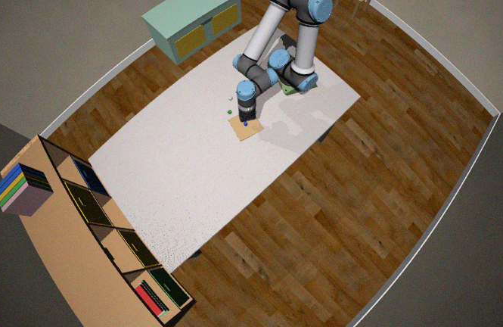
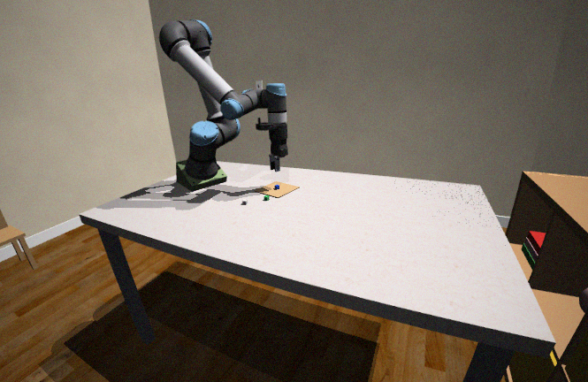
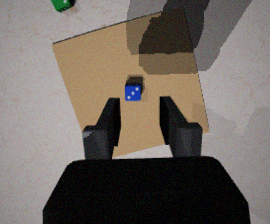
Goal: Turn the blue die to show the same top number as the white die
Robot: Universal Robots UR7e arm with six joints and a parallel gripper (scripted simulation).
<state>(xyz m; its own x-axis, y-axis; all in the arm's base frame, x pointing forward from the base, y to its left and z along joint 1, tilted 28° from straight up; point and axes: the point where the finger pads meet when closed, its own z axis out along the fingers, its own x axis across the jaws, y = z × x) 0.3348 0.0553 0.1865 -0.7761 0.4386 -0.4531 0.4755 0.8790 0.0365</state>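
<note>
The blue die lies 9 cm below my hand. From my hand the other things lie so: green die: 12 cm to the right, 10 cm below, 1 cm ahead; white die: 18 cm to the right, 10 cm below, 5 cm behind; tan mat: 10 cm below.
</note>
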